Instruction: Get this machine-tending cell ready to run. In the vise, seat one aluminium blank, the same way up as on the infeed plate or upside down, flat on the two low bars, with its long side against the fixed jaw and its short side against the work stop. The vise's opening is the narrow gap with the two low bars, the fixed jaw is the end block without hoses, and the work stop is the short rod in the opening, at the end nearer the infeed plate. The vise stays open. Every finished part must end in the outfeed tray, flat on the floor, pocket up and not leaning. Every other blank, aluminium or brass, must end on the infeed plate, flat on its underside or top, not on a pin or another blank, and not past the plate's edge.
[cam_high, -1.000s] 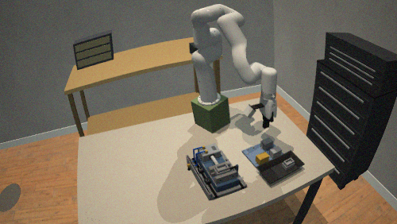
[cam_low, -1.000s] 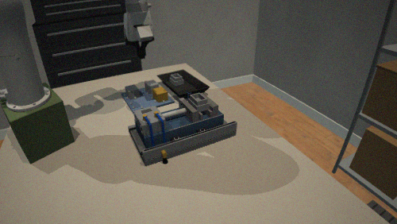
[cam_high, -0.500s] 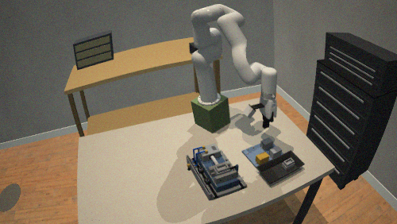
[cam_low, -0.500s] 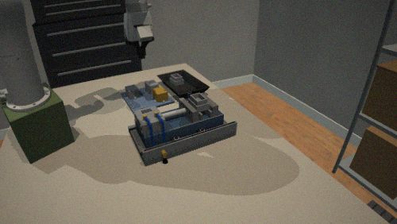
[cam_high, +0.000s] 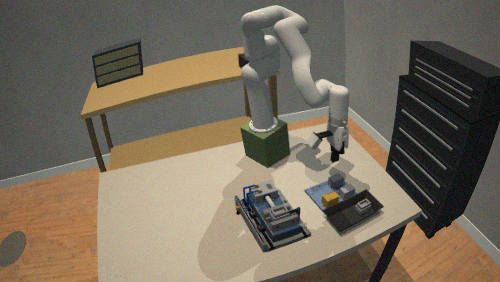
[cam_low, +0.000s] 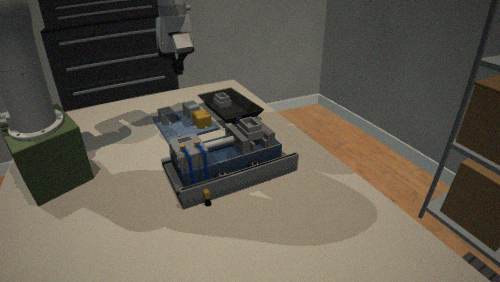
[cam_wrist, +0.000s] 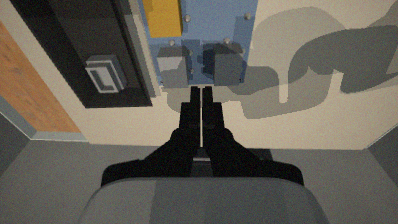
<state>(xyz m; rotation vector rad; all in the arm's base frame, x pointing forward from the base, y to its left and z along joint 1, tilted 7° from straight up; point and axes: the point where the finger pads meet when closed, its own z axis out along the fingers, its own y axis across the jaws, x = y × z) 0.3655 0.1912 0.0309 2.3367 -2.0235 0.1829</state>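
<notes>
My hand is 170 mm above the brass blank, 50 mm short of it and 20 mm to the left of it.
</notes>
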